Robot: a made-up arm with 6 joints.
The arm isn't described. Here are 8 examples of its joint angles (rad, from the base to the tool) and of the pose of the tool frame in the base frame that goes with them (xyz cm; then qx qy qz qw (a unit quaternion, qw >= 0)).
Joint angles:
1: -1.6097 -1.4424 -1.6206 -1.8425 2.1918 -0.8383
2: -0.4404 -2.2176 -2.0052 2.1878 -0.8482 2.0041
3: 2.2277 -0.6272 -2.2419 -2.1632 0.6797 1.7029
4: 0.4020 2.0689 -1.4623 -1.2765 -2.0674 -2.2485
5: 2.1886 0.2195 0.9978 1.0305 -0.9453 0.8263
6: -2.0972 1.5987 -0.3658 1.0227 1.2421 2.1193
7: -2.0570 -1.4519 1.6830 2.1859 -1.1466 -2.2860
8: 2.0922 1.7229 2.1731 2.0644 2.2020 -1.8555
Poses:
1: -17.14 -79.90 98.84 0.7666 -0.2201 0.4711 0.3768
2: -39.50 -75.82 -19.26 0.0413 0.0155 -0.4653 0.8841
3: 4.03 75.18 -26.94 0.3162 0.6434 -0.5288 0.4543
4: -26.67 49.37 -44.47 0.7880 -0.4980 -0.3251 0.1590
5: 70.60 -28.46 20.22 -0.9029 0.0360 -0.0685 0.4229
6: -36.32 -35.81 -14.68 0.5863 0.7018 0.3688 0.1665
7: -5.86 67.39 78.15 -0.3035 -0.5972 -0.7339 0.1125
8: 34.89 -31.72 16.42 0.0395 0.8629 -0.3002 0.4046
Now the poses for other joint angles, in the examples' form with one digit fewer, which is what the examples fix.
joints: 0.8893 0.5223 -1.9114 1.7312 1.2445 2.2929
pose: 35.1 54.1 -19.9 0.166 -0.078 -0.980 0.080
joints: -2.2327 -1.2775 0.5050 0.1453 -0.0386 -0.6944
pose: 76.2 41.8 72.3 -0.746 -0.545 -0.290 0.251
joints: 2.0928 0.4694 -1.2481 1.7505 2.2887 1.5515
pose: 35.7 50.2 52.1 0.554 0.743 -0.240 0.288
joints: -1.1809 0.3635 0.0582 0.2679 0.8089 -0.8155
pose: 54.8 14.1 -53.4 -0.648 -0.466 0.229 0.557
